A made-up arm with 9 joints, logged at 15 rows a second.
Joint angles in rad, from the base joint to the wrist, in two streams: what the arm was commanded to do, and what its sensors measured. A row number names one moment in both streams.
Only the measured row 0 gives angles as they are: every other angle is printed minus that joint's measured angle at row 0.
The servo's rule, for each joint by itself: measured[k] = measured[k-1] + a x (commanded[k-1-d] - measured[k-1]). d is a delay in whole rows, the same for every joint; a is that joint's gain. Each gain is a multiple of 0.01, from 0.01 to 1. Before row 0 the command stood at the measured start. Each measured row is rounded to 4 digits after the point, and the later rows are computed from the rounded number. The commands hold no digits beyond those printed.
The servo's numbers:
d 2
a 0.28 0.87 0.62 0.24 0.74 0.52 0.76 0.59 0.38
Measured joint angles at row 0:
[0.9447 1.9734 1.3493 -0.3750 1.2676 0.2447 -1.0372 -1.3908 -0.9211]
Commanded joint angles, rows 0 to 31:
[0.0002 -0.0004 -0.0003 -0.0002 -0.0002 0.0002 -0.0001 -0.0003 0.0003]
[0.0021 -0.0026 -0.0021 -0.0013 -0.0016 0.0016 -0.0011 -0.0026 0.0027]
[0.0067 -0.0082 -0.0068 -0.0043 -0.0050 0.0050 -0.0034 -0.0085 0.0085]
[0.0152 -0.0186 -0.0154 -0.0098 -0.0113 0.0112 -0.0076 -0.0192 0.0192]
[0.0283 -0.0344 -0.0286 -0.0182 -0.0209 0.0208 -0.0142 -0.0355 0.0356]
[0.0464 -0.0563 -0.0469 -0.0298 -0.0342 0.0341 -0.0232 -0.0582 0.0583]
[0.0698 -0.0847 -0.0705 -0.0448 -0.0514 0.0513 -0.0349 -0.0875 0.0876]
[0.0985 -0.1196 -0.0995 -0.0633 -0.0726 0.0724 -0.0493 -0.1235 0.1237]
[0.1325 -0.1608 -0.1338 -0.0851 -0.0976 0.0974 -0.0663 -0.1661 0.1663]
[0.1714 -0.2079 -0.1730 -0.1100 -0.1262 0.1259 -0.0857 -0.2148 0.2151]
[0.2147 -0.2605 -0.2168 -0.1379 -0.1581 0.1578 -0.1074 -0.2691 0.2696]
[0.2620 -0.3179 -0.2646 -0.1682 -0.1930 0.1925 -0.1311 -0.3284 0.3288]
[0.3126 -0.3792 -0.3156 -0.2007 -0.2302 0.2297 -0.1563 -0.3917 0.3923]
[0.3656 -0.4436 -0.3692 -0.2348 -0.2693 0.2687 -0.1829 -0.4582 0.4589]
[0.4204 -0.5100 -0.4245 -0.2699 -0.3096 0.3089 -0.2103 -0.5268 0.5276]
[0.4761 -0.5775 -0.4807 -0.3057 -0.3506 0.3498 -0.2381 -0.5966 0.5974]
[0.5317 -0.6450 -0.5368 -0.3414 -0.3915 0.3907 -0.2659 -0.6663 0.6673]
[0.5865 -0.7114 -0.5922 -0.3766 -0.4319 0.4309 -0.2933 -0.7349 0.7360]
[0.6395 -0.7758 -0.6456 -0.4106 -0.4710 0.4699 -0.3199 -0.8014 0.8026]
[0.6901 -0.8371 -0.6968 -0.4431 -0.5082 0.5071 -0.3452 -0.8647 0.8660]
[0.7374 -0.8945 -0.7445 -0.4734 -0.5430 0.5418 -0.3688 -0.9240 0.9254]
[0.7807 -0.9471 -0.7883 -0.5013 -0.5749 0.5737 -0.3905 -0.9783 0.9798]
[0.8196 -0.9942 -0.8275 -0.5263 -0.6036 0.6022 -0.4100 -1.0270 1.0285]
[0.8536 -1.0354 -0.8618 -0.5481 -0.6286 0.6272 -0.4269 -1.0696 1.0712]
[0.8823 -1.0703 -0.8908 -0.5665 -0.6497 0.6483 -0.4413 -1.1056 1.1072]
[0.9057 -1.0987 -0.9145 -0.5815 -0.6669 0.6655 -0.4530 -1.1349 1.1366]
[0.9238 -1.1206 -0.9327 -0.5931 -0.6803 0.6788 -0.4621 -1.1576 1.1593]
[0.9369 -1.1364 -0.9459 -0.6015 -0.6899 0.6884 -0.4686 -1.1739 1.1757]
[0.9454 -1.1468 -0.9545 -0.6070 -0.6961 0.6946 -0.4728 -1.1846 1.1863]
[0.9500 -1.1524 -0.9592 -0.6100 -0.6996 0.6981 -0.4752 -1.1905 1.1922]
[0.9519 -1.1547 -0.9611 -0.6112 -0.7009 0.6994 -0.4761 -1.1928 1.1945]
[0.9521 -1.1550 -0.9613 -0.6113 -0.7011 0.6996 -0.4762 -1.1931 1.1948]
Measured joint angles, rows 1 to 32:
[0.0000 0.0000 0.0000 0.0000 0.0000 0.0000 0.0000 0.0000 0.0000]
[0.0000 0.0000 0.0000 0.0000 0.0000 0.0000 0.0000 0.0000 0.0000]
[0.0001 -0.0003 -0.0002 0.0000 -0.0001 0.0001 -0.0001 -0.0002 0.0001]
[0.0007 -0.0023 -0.0014 -0.0003 -0.0012 0.0009 -0.0009 -0.0016 0.0011]
[0.0024 -0.0074 -0.0047 -0.0013 -0.0040 0.0030 -0.0028 -0.0057 0.0039]
[0.0060 -0.0171 -0.0113 -0.0033 -0.0094 0.0073 -0.0064 -0.0137 0.0097]
[0.0122 -0.0322 -0.0220 -0.0069 -0.0179 0.0143 -0.0123 -0.0266 0.0195]
[0.0218 -0.0532 -0.0374 -0.0124 -0.0300 0.0246 -0.0206 -0.0452 0.0342]
[0.0352 -0.0806 -0.0579 -0.0202 -0.0458 0.0385 -0.0315 -0.0702 0.0545]
[0.0529 -0.1145 -0.0837 -0.0305 -0.0656 0.0561 -0.0450 -0.1016 0.0808]
[0.0752 -0.1548 -0.1148 -0.0436 -0.0893 0.0776 -0.0612 -0.1397 0.1133]
[0.1021 -0.2010 -0.1509 -0.0595 -0.1166 0.1027 -0.0798 -0.1840 0.1520]
[0.1336 -0.2528 -0.1918 -0.0783 -0.1473 0.1314 -0.1008 -0.2342 0.1967]
[0.1696 -0.3094 -0.2369 -0.0999 -0.1811 0.1632 -0.1238 -0.2898 0.2469]
[0.2096 -0.3701 -0.2857 -0.1241 -0.2174 0.1978 -0.1485 -0.3499 0.3022]
[0.2533 -0.4340 -0.3375 -0.1507 -0.2558 0.2347 -0.1746 -0.4138 0.3617]
[0.3001 -0.5001 -0.3914 -0.1793 -0.2956 0.2733 -0.2017 -0.4805 0.4247]
[0.3494 -0.5674 -0.4468 -0.2096 -0.3363 0.3131 -0.2294 -0.5490 0.4903]
[0.4004 -0.6349 -0.5026 -0.2412 -0.3771 0.3535 -0.2571 -0.6182 0.5576]
[0.4525 -0.7015 -0.5582 -0.2737 -0.4177 0.3937 -0.2846 -0.6871 0.6254]
[0.5049 -0.7661 -0.6124 -0.3066 -0.4571 0.4333 -0.3114 -0.7545 0.6927]
[0.5568 -0.8279 -0.6647 -0.3394 -0.4949 0.4717 -0.3371 -0.8195 0.7586]
[0.6074 -0.8858 -0.7142 -0.3716 -0.5305 0.5082 -0.3612 -0.8812 0.8220]
[0.6559 -0.9391 -0.7601 -0.4027 -0.5634 0.5423 -0.3835 -0.9385 0.8820]
[0.7017 -0.9870 -0.8019 -0.4324 -0.5931 0.5734 -0.4036 -0.9907 0.9377]
[0.7442 -1.0291 -0.8390 -0.4602 -0.6194 0.6014 -0.4213 -1.0373 0.9884]
[0.7829 -1.0649 -0.8711 -0.4857 -0.6418 0.6258 -0.4365 -1.0776 1.0335]
[0.8173 -1.0943 -0.8980 -0.5087 -0.6604 0.6464 -0.4490 -1.1114 1.0727]
[0.8471 -1.1172 -0.9195 -0.5290 -0.6751 0.6632 -0.4590 -1.1387 1.1056]
[0.8722 -1.1339 -0.9359 -0.5464 -0.6861 0.6763 -0.4663 -1.1595 1.1322]
[0.8927 -1.1451 -0.9474 -0.5609 -0.6935 0.6858 -0.4712 -1.1743 1.1528]
[0.9087 -1.1515 -0.9547 -0.5727 -0.6980 0.6922 -0.4742 -1.1839 1.1678]

